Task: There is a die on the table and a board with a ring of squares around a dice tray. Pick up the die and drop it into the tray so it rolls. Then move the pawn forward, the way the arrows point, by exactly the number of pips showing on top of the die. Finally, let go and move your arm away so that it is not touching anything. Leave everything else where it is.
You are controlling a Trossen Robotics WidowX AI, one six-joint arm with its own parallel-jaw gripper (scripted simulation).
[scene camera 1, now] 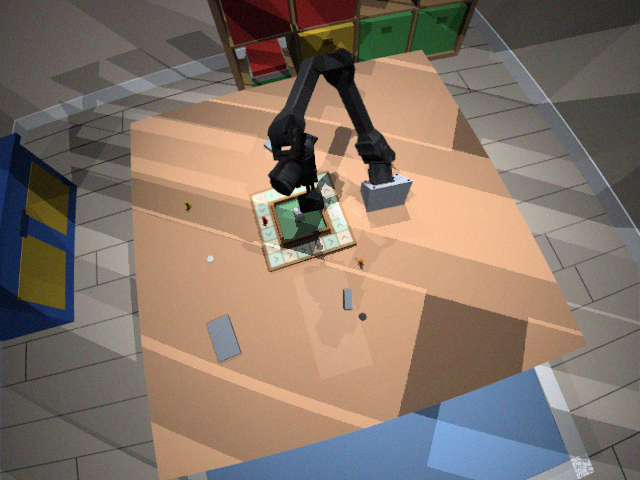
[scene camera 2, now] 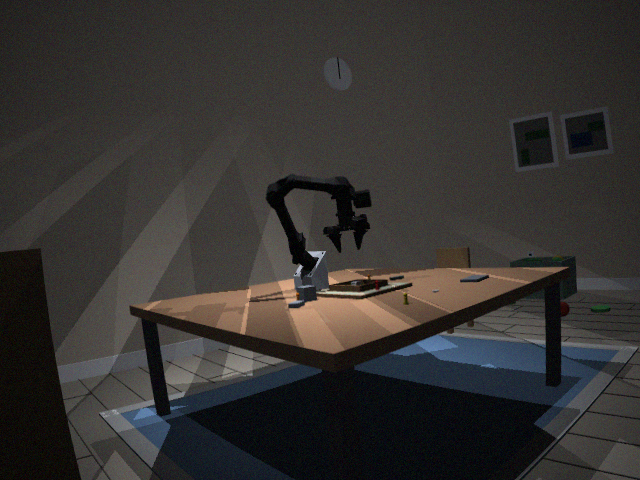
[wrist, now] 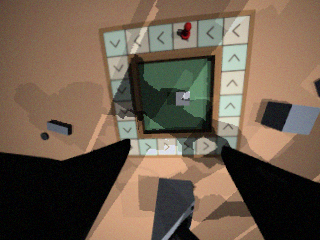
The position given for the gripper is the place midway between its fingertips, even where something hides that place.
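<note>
In scene camera 2 the gripper [scene camera 2: 349, 251] is visible, open and holding nothing. Scene camera 1 shows the gripper [scene camera 1: 308, 195] too, along with a grey card [scene camera 1: 223, 338]. The wrist view has the gripper [wrist: 175, 146] as well, while the grey card is out of frame in the wrist view.
</note>
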